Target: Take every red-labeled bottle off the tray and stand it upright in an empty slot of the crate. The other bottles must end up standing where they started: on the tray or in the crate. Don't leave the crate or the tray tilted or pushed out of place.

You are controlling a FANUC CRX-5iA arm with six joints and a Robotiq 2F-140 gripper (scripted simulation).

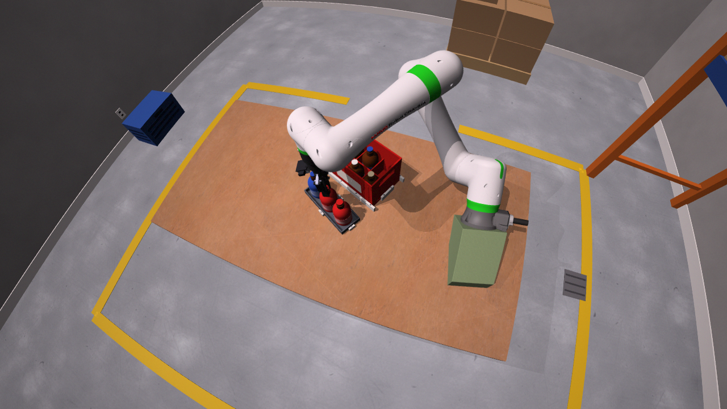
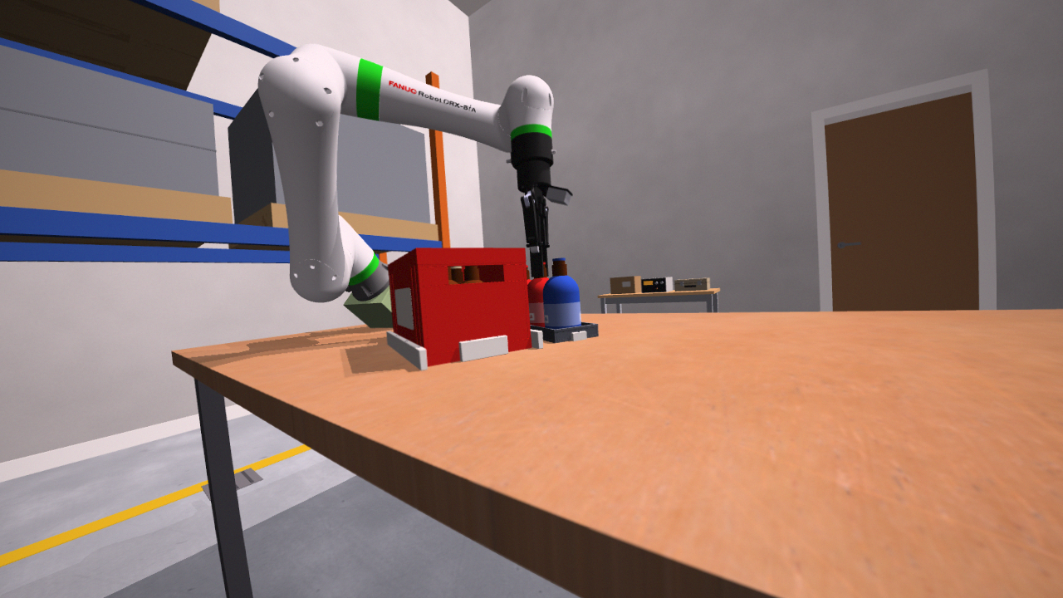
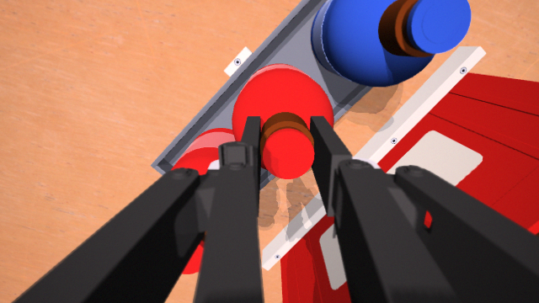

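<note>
Right now my hand is 80 mm short of the blue-labeled bottle, 80 mm above it and 50 mm to the left of it. Also, from my hand: grey tray 150 mm below; then red crate 190 mm to the right, 90 mm behind, 80 mm below.
</note>
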